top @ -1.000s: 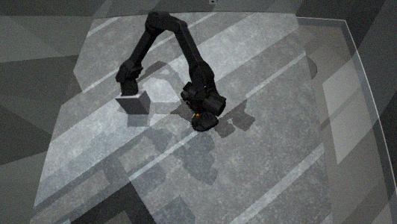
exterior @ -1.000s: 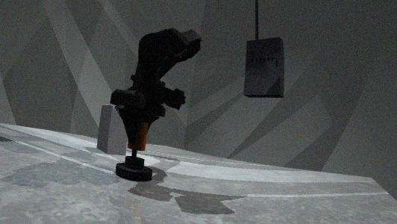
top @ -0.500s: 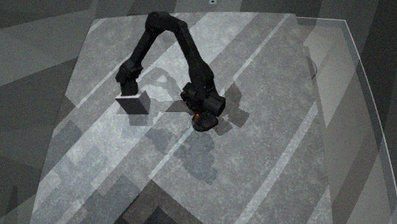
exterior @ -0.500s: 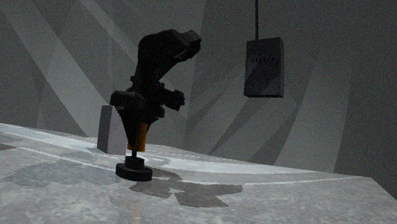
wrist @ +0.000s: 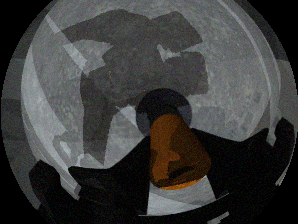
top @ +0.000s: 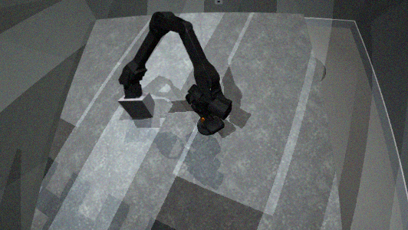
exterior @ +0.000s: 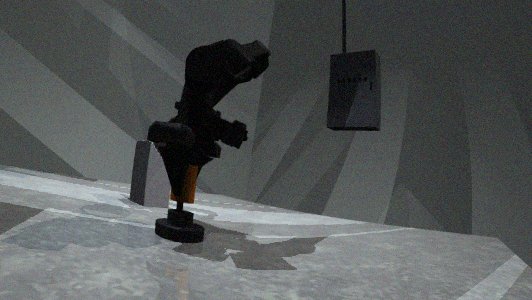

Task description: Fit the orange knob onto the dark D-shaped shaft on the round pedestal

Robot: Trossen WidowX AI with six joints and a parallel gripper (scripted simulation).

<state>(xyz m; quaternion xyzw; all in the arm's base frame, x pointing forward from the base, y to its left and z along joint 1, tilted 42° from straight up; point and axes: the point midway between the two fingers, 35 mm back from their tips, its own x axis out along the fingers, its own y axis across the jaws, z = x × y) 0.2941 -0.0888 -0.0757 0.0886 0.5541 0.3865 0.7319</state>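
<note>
The knob lies 2 cm above my gripper tip. From my gripper tip the other things lie so: dark pedestal 4 cm below.
</note>
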